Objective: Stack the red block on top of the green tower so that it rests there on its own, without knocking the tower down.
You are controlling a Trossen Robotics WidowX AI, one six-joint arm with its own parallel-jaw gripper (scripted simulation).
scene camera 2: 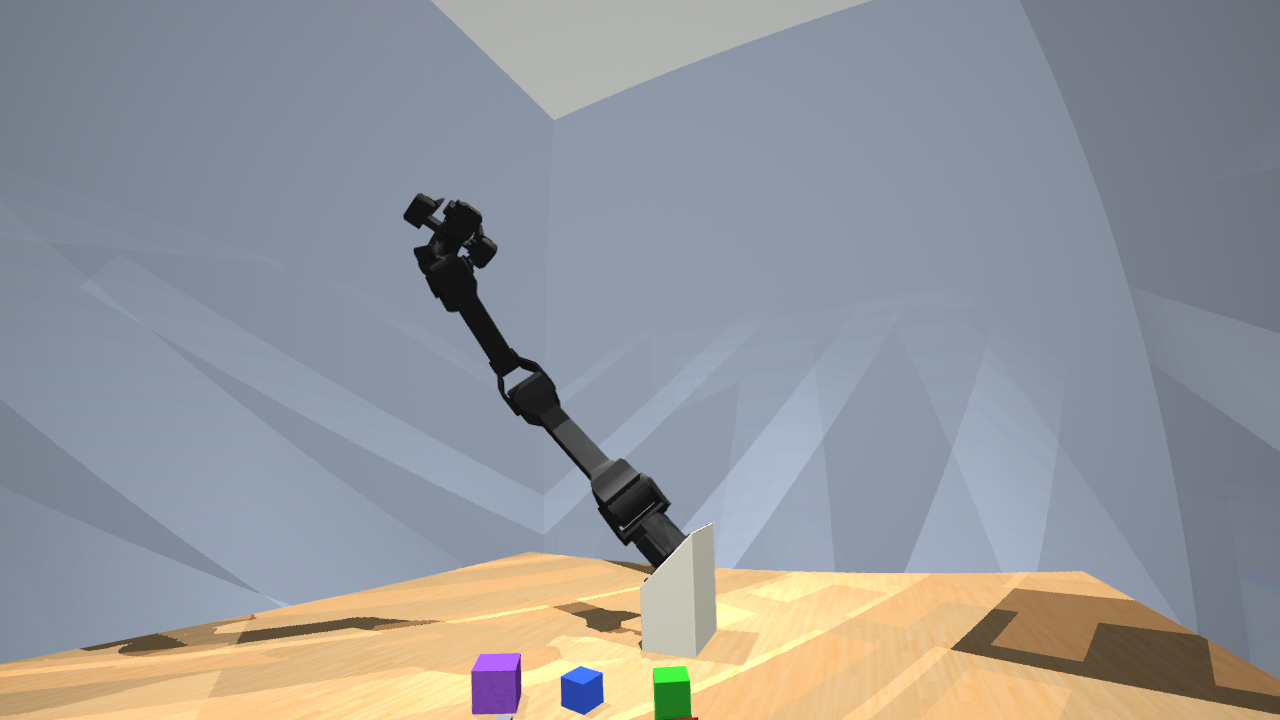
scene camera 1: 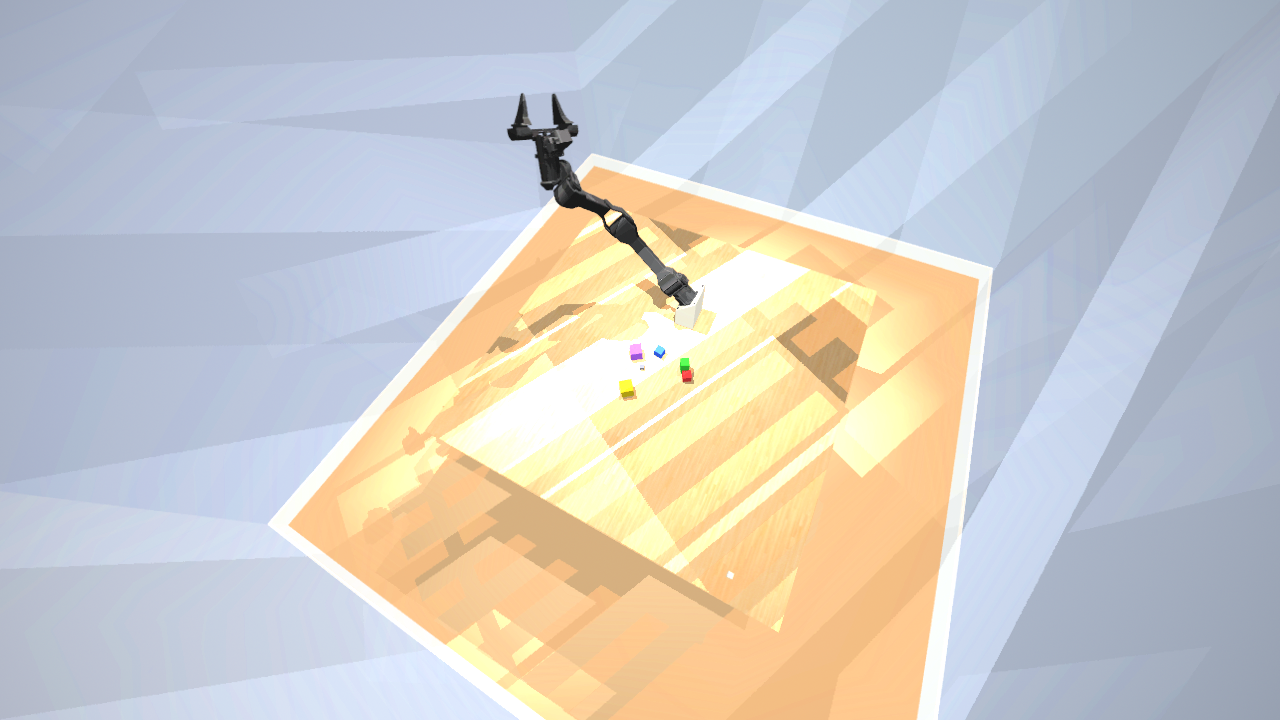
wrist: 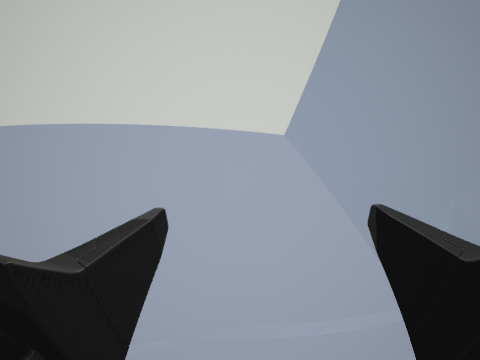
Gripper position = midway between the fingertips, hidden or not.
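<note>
My gripper (scene camera 2: 461, 212) is open, and it's holding nothing. You'd also find the gripper in scene camera 1 (scene camera 1: 538, 93), and the wrist view has the gripper as well (wrist: 270, 217).
</note>
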